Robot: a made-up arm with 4 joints. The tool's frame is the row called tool. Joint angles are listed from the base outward. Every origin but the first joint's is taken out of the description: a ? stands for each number. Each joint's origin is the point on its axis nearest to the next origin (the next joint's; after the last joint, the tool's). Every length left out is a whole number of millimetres.
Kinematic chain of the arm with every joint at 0, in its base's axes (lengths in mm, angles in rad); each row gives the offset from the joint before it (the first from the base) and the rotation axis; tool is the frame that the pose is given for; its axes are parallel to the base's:
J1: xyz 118 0 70 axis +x
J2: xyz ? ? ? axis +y
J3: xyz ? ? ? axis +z
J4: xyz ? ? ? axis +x
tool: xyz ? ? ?
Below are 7 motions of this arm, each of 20 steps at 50 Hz.
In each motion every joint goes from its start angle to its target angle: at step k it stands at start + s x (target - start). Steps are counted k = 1, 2, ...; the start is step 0. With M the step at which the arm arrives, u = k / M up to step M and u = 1 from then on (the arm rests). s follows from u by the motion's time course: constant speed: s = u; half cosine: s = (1 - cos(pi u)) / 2; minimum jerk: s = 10 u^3 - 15 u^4 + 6 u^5.
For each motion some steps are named. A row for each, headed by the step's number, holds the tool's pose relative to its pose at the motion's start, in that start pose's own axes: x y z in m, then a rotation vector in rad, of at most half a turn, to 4 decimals.
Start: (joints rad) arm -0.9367 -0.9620 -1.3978 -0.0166
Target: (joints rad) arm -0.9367 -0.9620 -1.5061 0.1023
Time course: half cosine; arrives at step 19
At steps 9, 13, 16, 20:
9: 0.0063 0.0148 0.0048 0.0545 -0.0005 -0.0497
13: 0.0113 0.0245 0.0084 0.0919 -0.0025 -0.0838
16: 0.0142 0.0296 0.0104 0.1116 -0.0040 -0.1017
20: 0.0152 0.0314 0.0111 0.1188 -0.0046 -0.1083

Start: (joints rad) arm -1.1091 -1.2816 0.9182 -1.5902
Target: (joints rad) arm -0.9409 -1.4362 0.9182 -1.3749
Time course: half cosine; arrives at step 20
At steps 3, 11, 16, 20:
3: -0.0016 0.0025 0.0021 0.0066 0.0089 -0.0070
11: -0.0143 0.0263 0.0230 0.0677 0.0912 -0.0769
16: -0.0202 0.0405 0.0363 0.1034 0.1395 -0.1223
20: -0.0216 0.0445 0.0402 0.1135 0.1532 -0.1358

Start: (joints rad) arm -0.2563 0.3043 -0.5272 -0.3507
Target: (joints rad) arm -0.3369 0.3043 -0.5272 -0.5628
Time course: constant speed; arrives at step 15
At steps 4, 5, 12, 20:
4: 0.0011 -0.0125 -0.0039 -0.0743 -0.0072 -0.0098
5: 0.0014 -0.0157 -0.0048 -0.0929 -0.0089 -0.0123
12: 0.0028 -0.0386 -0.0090 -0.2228 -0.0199 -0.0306
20: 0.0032 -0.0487 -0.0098 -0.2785 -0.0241 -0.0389

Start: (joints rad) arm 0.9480 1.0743 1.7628 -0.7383
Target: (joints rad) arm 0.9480 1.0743 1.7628 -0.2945
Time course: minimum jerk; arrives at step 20
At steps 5, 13, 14, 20:
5: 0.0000 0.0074 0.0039 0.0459 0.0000 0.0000
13: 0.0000 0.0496 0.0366 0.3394 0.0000 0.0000
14: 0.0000 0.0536 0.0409 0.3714 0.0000 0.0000
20: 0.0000 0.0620 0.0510 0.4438 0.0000 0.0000

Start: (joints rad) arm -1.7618 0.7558 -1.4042 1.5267
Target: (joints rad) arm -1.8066 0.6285 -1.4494 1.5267
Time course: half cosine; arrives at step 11
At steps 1, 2, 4, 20:
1: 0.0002 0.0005 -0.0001 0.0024 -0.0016 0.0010
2: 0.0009 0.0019 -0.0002 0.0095 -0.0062 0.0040
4: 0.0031 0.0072 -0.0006 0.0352 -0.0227 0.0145
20: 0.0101 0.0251 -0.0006 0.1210 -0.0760 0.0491

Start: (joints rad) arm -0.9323 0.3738 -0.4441 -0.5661
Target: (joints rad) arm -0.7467 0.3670 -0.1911 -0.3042
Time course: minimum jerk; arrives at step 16
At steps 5, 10, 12, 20:
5: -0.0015 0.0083 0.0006 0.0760 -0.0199 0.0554
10: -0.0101 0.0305 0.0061 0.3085 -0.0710 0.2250
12: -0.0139 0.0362 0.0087 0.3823 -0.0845 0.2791
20: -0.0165 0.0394 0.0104 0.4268 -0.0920 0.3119

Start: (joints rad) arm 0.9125 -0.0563 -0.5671 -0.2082
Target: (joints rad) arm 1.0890 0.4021 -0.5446 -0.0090
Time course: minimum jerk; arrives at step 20
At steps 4, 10, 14, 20:
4: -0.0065 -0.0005 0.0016 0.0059 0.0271 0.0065
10: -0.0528 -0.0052 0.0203 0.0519 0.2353 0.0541
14: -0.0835 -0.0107 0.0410 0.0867 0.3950 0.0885
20: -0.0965 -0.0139 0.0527 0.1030 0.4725 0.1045

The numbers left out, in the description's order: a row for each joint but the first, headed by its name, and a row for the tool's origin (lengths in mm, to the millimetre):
J2: 0 -175 72
J3: 5 0 -66
J4: -124 36 0
tool: 0 82 -163

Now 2 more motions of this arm.
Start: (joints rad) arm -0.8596 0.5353 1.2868 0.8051
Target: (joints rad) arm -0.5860 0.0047 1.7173 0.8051
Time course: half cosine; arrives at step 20
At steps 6, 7, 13, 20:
6: -0.0147 -0.0495 -0.0010 -0.0944 0.0310 0.1333
7: -0.0181 -0.0659 -0.0006 -0.1263 0.0410 0.1748
13: -0.0245 -0.1775 0.0134 -0.3594 0.1062 0.4312
20: -0.0160 -0.2407 0.0311 -0.5129 0.1427 0.5609

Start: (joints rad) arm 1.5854 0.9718 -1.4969 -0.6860
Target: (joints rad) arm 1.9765 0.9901 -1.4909 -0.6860
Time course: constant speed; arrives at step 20
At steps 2, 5, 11, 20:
2: -0.0022 0.0017 0.0000 -0.0002 -0.0038 0.0395
5: -0.0057 0.0040 -0.0001 -0.0005 -0.0095 0.0987
11: -0.0128 0.0082 -0.0003 -0.0009 -0.0215 0.2170
20: -0.0240 0.0128 -0.0006 -0.0013 -0.0407 0.3944

